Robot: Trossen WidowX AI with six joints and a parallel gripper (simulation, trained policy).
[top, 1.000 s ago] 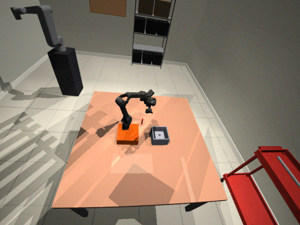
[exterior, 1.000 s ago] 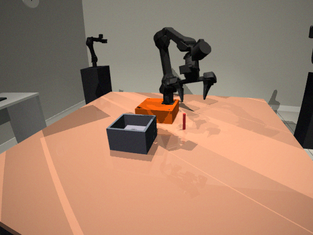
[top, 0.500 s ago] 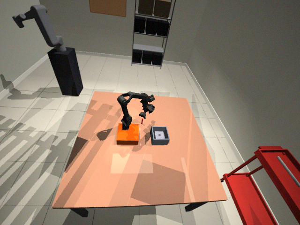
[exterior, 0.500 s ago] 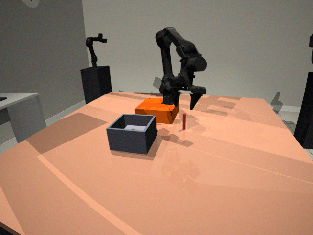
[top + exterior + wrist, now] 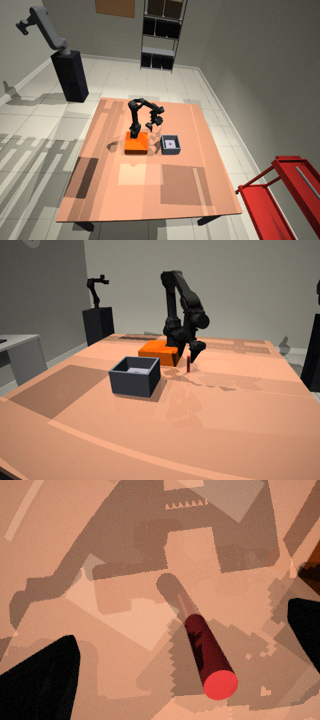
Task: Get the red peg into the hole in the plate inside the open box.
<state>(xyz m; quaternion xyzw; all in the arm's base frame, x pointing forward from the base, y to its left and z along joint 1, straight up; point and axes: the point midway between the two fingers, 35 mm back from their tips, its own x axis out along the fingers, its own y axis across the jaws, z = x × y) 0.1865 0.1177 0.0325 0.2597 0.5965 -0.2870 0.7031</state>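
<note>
Now: the red peg 3 cm below my gripper tip, 2 cm behind it and 1 cm to the left of it. Also, from my gripper tip: grey box 17 cm to the right, 15 cm ahead, 4 cm below.
</note>
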